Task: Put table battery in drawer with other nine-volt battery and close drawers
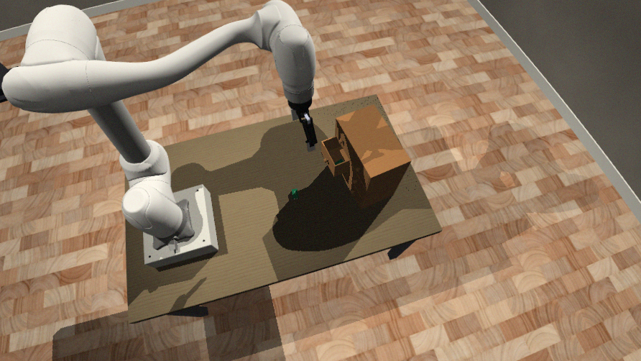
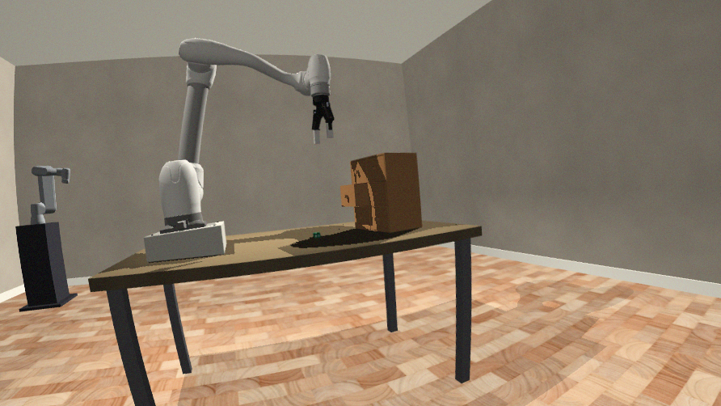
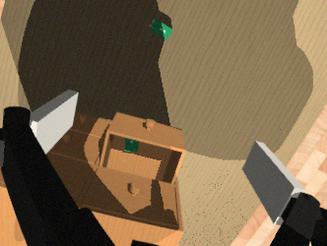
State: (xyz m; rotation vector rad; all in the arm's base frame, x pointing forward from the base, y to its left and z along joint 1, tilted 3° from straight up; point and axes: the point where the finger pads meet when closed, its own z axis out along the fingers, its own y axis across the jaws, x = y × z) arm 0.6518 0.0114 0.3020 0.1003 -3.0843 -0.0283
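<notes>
Now: hand 420 mm above the green nine-volt battery, 80 mm past it and 40 mm to the left of it.
</notes>
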